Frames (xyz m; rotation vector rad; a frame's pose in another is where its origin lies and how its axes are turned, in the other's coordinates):
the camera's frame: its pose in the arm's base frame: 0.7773 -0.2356 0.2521 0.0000 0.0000 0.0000
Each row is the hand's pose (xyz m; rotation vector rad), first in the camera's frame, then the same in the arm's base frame.
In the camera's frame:
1: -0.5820 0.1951 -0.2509 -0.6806 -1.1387 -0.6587
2: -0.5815 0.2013 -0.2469 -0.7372 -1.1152 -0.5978
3: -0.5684 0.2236 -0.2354 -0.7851 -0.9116 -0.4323
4: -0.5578 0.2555 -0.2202 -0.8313 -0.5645 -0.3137
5: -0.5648 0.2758 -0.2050 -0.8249 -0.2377 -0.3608
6: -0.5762 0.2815 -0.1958 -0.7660 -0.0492 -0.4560
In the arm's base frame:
1: 0.1953 -0.0405 0.0012 -0.6806 -1.1387 -0.6587
2: 0.1958 -0.0343 0.0052 -0.7372 -1.1152 -0.5978
3: 0.2089 -0.0120 0.0167 -0.7851 -0.9116 -0.4323
4: 0.2195 0.0199 0.0319 -0.8313 -0.5645 -0.3137
5: 0.2125 0.0402 0.0471 -0.8249 -0.2377 -0.3608
6: 0.2011 0.0459 0.0563 -0.7660 -0.0492 -0.4560

